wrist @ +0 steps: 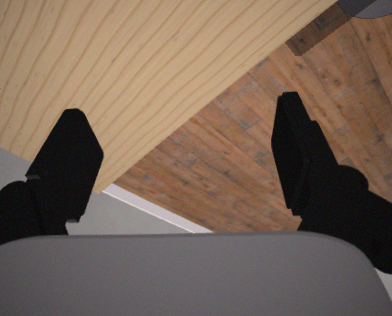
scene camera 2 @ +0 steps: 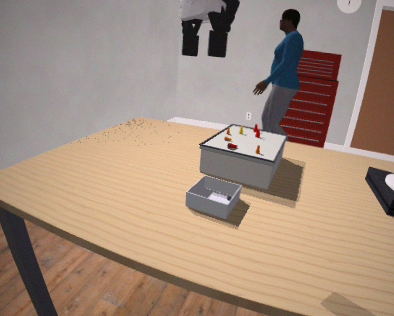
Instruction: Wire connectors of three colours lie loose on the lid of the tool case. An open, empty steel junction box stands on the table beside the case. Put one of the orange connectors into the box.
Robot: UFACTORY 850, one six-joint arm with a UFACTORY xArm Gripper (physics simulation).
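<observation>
The grey tool case (scene camera 2: 235, 169) stands on the table with a pale lid (scene camera 2: 246, 142). Three orange connectors are on the lid: one upright (scene camera 2: 228, 131) at the back left, one lying (scene camera 2: 228, 139) near the left edge, one upright (scene camera 2: 258, 149) near the front right. A yellow connector (scene camera 2: 241, 130) and three red ones, two at the back (scene camera 2: 256, 128) (scene camera 2: 258, 134) and one lying in front (scene camera 2: 232, 146), are there too. The open steel junction box (scene camera 2: 206, 206) stands in front of the case, with no connector visible inside. My gripper (scene camera 2: 204, 49) (wrist: 181, 125) is open and empty, high above the table.
The wooden table (scene camera 2: 110, 200) (wrist: 115, 65) has its edge and the floor (wrist: 235, 145) below my fingers in the wrist view. A black object (scene camera 2: 381, 192) lies at the table's right. A person (scene camera 2: 288, 62) and a red tool cabinet (scene camera 2: 312, 105) stand behind the table.
</observation>
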